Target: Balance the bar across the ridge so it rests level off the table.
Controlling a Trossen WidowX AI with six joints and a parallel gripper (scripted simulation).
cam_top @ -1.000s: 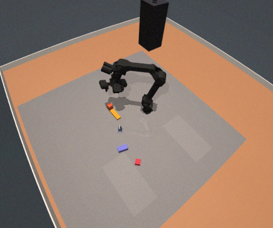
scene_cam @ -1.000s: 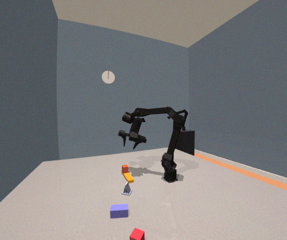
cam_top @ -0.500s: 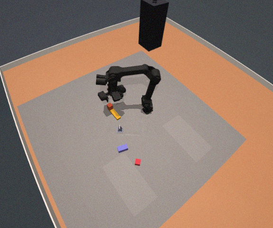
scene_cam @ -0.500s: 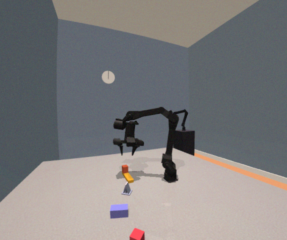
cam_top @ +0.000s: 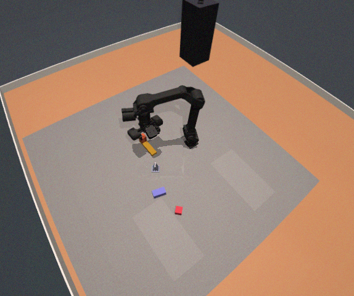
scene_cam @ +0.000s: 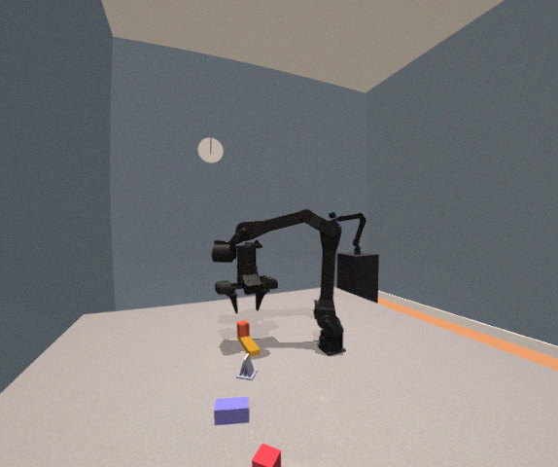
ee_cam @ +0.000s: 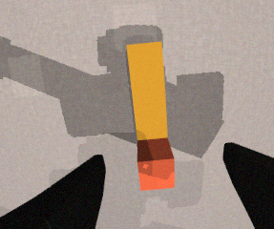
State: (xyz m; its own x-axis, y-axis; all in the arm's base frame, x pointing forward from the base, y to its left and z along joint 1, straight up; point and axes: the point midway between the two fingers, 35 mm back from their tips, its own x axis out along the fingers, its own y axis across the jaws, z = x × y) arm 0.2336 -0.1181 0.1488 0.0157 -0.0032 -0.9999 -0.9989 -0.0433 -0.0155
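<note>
Right now my gripper tip is 3 cm to the left of the bar and 9 cm above it. The rest, counted from my gripper tip: red cube (8 cm ahead, 41 cm to the left, 10 cm below); then ridge (4 cm ahead, 14 cm to the left, 7 cm below); then purple block (11 cm ahead, 27 cm to the left, 10 cm below).
</note>
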